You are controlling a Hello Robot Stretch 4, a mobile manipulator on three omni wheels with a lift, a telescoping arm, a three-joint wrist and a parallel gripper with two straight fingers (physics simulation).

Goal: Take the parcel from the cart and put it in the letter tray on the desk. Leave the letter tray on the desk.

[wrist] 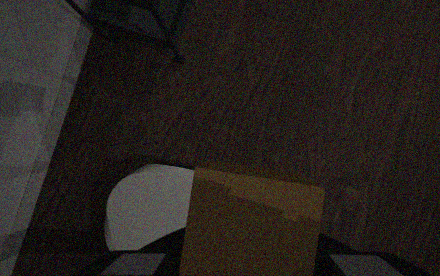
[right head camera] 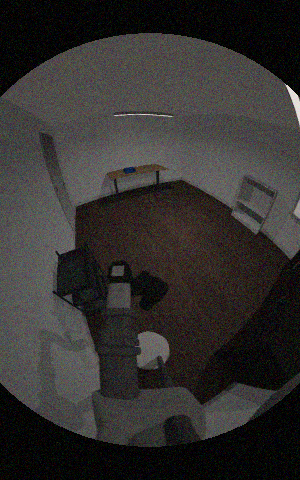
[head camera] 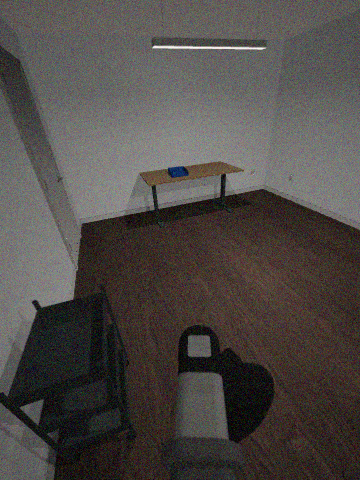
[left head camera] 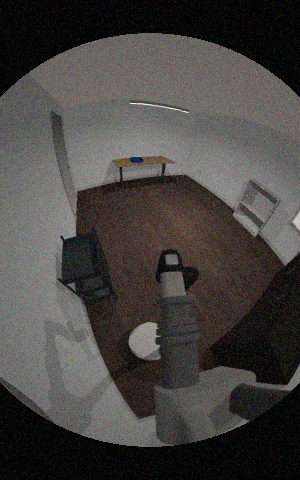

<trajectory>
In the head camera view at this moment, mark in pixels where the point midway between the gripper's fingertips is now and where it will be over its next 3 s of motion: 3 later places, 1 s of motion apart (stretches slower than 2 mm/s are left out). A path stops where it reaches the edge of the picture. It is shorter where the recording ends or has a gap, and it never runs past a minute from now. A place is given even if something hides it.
The gripper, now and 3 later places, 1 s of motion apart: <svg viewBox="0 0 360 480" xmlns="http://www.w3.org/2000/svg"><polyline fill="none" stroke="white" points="240,427 230,364 219,288 213,246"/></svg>
</trajectory>
